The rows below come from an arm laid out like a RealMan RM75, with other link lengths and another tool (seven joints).
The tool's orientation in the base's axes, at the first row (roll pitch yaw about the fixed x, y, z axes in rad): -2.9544 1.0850 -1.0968
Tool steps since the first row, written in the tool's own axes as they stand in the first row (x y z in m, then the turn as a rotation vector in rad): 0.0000 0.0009 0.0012 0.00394 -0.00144 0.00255; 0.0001 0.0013 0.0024 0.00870 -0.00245 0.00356; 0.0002 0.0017 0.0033 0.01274 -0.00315 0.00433; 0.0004 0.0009 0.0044 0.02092 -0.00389 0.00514; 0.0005 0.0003 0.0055 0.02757 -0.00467 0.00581
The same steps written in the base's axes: -0.0011 0.0008 -0.0006 0.00162 0.00099 -0.00453; -0.0018 0.0016 -0.0013 0.00336 0.00018 -0.00911; -0.0023 0.0022 -0.0018 0.00471 -0.00063 -0.01298; -0.0018 0.0033 -0.0025 0.00696 -0.00311 -0.02052; -0.0014 0.0044 -0.0030 0.00897 -0.00506 -0.02664
